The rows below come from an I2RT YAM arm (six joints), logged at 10 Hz.
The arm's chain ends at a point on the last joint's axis. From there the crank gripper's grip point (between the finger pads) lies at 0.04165 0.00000 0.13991 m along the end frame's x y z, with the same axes.
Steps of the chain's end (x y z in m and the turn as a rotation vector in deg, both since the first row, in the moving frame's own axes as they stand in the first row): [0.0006, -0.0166, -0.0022, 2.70, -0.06, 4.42]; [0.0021, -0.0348, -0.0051, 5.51, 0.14, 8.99]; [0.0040, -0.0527, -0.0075, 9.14, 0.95, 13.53]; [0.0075, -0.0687, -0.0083, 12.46, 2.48, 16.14]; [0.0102, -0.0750, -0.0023, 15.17, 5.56, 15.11]
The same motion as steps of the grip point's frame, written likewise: [0.0006, -0.0200, -0.0022, 2.70, -0.06, 4.42]; [0.0030, -0.0416, -0.0055, 5.51, 0.14, 8.99]; [0.0077, -0.0647, -0.0092, 9.14, 0.95, 13.53]; [0.0160, -0.0860, -0.0122, 12.46, 2.48, 16.14]; [0.0266, -0.0981, -0.0103, 15.17, 5.56, 15.11]
